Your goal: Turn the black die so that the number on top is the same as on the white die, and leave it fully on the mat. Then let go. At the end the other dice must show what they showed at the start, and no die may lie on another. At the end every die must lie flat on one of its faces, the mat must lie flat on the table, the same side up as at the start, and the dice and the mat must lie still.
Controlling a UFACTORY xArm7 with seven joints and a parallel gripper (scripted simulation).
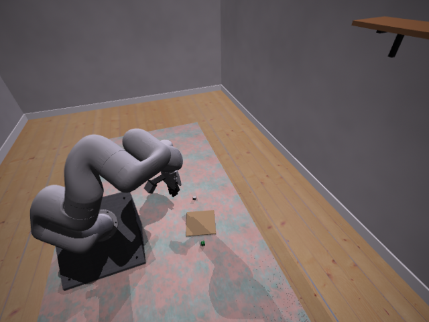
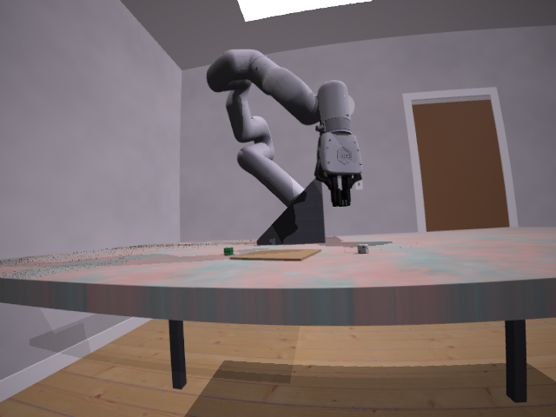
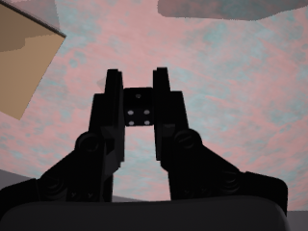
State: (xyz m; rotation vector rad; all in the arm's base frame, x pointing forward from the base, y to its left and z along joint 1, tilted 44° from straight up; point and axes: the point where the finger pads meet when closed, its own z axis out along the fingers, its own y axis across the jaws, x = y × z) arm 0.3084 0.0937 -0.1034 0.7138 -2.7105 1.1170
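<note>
The white die is 11 cm below my hand, 11 cm ahead of it and 3 cm to the left of it. From my hand the other things lie so: green die (25 cm to the right, 11 cm below, 9 cm ahead); tan mat (13 cm to the right, 12 cm below, 10 cm ahead); black die (1 cm below, 1 cm ahead).
</note>
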